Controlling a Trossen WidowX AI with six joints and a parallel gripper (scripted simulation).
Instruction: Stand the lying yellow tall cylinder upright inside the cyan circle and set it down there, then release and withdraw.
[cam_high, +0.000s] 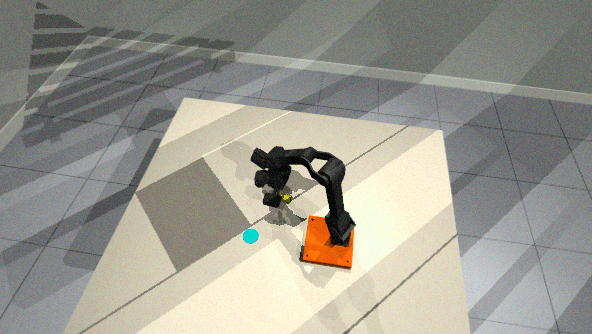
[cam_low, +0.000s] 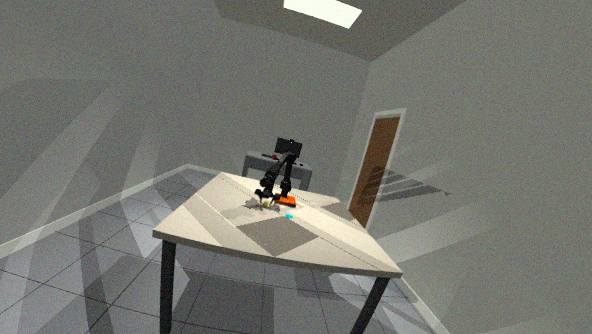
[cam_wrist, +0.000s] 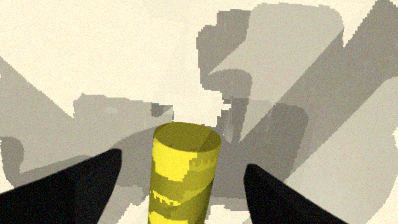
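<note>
My gripper tip is now 18 cm to the right of the cyan circle, 7 cm short of it and 2 cm above it. Round my gripper tip: yellow tall cylinder: 2 cm behind.
</note>
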